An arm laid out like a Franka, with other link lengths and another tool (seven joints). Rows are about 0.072 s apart.
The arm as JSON. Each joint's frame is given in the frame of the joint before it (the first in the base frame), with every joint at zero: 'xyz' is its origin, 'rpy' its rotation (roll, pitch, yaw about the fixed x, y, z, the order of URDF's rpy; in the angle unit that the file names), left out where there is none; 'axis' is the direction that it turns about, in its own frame. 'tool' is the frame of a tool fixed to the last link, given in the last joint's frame.
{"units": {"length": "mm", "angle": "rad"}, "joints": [
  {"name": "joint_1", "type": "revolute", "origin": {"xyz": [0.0, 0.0, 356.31], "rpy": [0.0, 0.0, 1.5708]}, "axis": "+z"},
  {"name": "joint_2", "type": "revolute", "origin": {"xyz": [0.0, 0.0, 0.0], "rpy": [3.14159, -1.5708, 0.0]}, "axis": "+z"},
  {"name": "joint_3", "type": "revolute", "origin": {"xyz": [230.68, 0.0, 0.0], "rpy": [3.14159, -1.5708, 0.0]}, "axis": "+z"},
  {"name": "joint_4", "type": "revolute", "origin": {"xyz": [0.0, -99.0, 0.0], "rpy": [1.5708, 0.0, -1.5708]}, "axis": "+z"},
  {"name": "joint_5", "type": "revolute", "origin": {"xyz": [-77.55, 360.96, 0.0], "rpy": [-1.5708, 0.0, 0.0]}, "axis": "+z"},
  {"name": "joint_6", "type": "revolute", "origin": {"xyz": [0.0, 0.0, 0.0], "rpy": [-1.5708, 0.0, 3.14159]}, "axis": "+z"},
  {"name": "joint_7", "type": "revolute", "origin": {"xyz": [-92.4, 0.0, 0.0], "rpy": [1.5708, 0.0, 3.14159]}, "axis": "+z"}
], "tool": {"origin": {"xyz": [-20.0, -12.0, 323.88], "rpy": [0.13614, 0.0, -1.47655]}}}
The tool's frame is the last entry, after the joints.
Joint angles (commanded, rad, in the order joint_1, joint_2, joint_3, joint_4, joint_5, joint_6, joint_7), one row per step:
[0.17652 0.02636 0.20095 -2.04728 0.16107 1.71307 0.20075]
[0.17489 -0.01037 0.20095 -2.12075 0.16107 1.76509 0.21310]
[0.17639 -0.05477 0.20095 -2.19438 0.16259 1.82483 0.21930]
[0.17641 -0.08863 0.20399 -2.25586 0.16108 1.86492 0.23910]
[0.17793 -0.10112 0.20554 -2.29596 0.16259 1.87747 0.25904]
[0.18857 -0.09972 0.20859 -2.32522 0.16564 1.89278 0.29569]
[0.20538 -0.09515 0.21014 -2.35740 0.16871 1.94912 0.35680]
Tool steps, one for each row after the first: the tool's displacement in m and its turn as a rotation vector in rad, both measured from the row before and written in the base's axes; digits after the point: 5 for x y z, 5 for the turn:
[-0.00560 -0.00546 -0.01086 -0.01020 -0.01682 -0.02028]
[-0.00280 -0.00360 -0.00817 -0.00331 -0.03137 -0.01338]
[-0.00634 -0.00445 -0.00803 -0.01334 -0.01443 -0.02051]
[-0.01109 -0.00366 -0.00840 -0.01471 0.01367 -0.01882]
[-0.01095 0.00200 -0.01006 -0.01755 0.01495 -0.02489]
[-0.00106 0.00707 -0.01335 -0.01572 -0.01834 -0.04788]

